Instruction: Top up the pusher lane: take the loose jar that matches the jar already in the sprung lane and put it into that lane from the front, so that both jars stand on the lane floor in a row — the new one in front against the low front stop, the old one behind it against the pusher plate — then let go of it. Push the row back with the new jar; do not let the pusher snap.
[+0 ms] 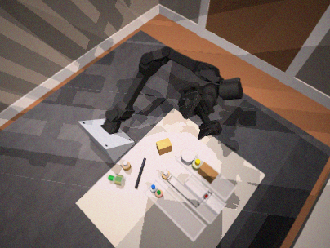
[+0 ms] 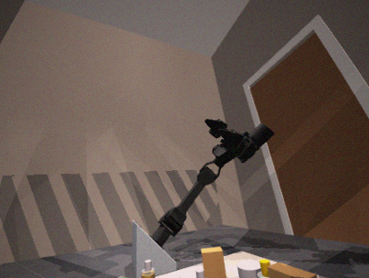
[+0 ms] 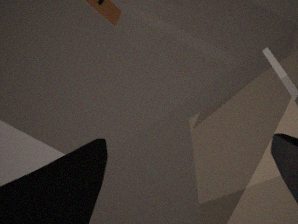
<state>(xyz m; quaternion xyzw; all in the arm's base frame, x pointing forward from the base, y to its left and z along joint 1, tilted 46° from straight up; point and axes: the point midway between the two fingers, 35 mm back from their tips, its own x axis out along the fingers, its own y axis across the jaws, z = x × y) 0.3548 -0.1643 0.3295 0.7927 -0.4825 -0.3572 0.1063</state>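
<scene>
My gripper tip is now 410 mm above the black rod, 140 mm past it and 130 mm to the left of it. From my gripper tip the other things lie so: small red thing (350 mm below, 140 mm ahead, 40 mm to the right); then yellow-lidded jar (370 mm below, 60 mm to the left, 30 mm ahead); then grey round thing (390 mm below, 60 mm to the left, 20 mm behind).
</scene>
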